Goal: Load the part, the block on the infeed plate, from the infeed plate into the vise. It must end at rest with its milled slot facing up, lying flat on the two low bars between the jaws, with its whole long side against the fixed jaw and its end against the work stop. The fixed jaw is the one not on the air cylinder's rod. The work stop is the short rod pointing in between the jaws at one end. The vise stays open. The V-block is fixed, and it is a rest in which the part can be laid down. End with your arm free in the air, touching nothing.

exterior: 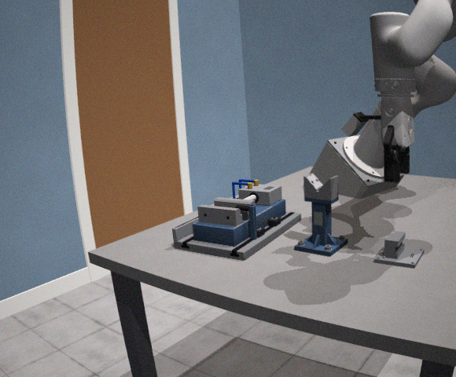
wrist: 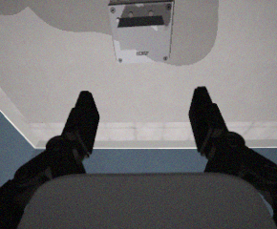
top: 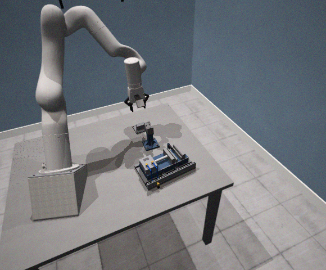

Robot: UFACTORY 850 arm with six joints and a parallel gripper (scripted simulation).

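The part is 16 cm below my hand and 1 cm to the left of it. From my hand the other things lie so: moving jaw 37 cm to the right, 11 cm below, 11 cm ahead; then infeed plate 18 cm below, 1 cm to the left; then work stop 32 cm to the right, 13 cm ahead, 9 cm below.
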